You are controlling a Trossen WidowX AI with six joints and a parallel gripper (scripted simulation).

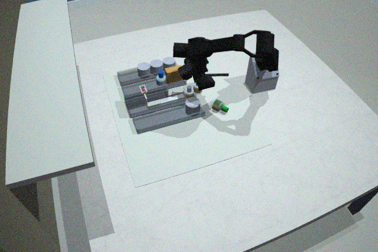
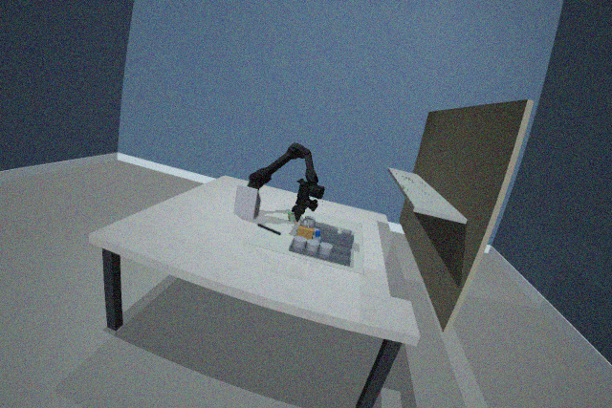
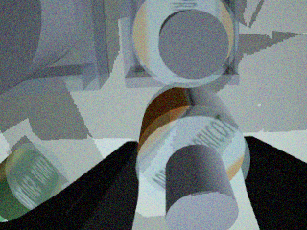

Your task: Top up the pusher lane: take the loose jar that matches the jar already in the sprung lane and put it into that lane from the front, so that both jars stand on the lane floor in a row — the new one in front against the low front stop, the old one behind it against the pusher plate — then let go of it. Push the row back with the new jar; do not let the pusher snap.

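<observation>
The tan box lies 5 cm ahead of my gripper tip, 13 cm to the right of it and 1 cm below it. The rest, counted from my gripper tip: grey shelf unit (18 cm ahead, 4 cm to the right, 3 cm below); then red mark (22 cm ahead, 6 cm to the right, 2 cm above); then black bar (14 cm behind, 9 cm to the right, 5 cm below).
</observation>
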